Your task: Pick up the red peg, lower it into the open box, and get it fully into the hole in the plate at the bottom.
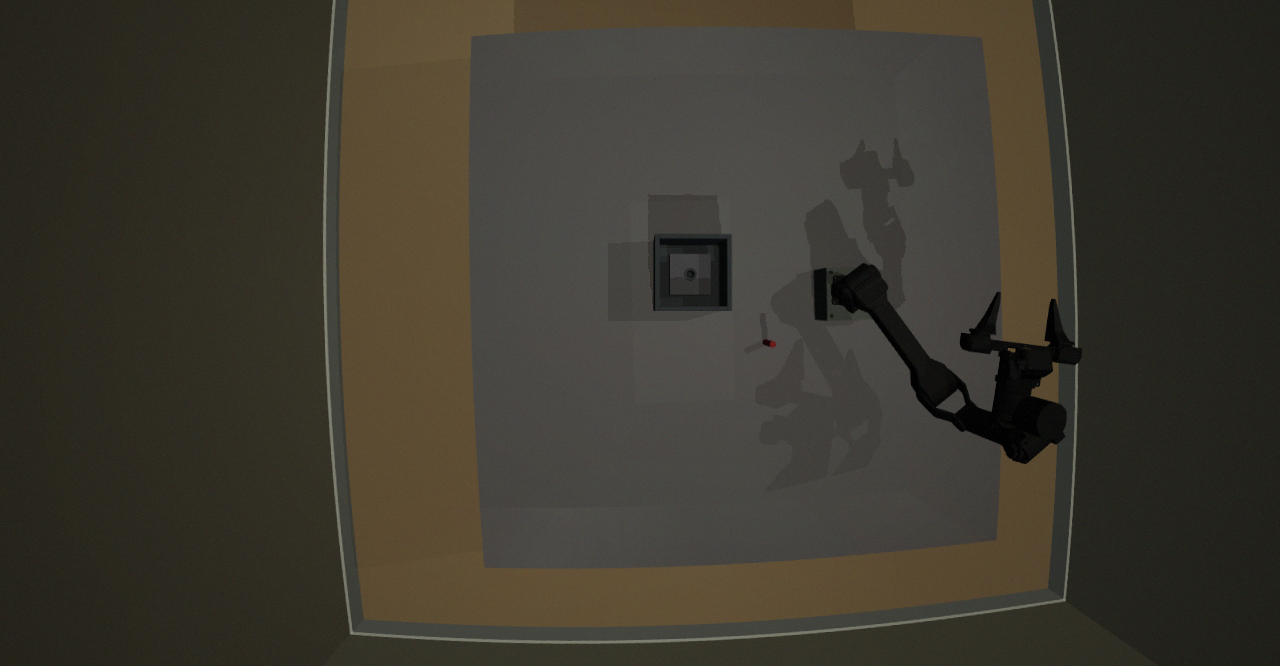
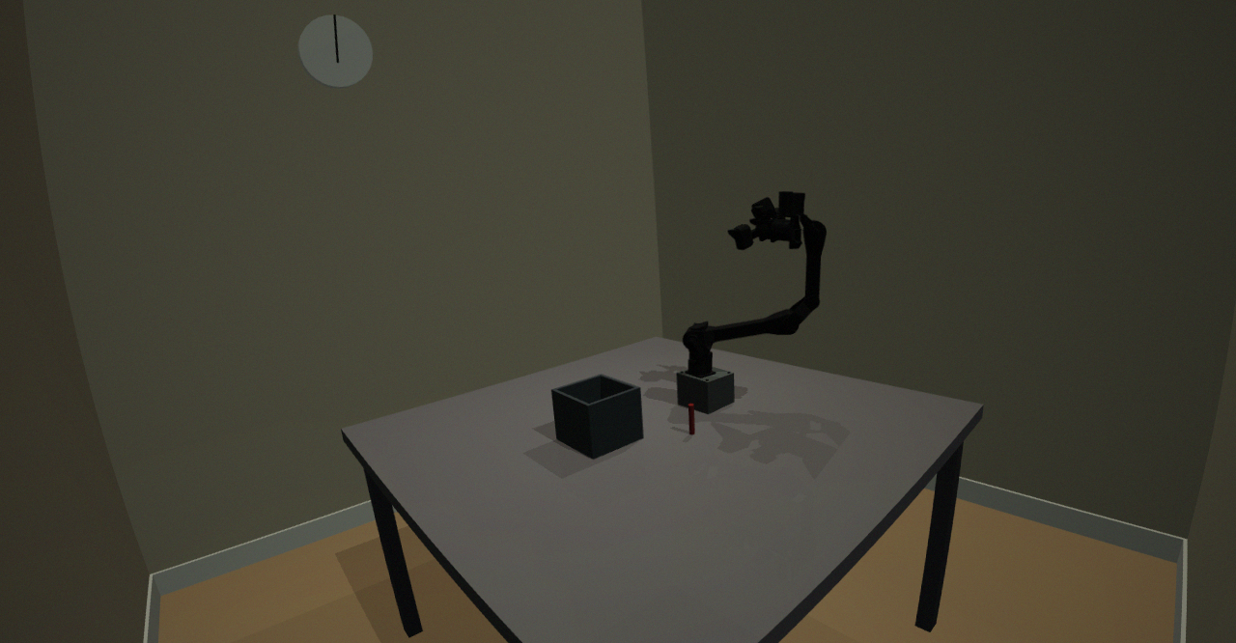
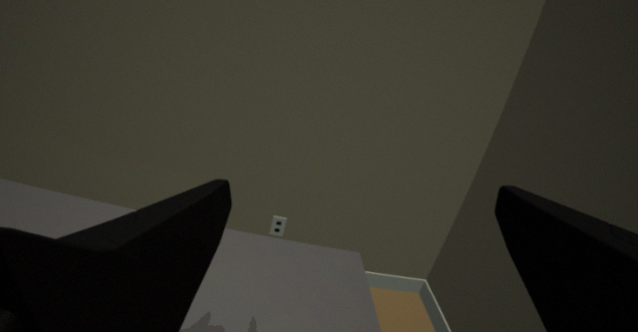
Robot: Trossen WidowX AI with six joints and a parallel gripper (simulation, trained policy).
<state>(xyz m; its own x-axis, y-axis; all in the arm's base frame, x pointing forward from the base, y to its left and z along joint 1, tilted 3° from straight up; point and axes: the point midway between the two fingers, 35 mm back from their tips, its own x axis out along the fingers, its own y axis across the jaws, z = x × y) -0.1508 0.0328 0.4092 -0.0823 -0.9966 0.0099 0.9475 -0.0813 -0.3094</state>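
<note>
My gripper tip is now 330 mm short of the red peg, 110 mm to the right of it and 460 mm above it. Also, from my gripper tip: light plate 520 mm ahead, 40 mm to the right, 450 mm below.
</note>
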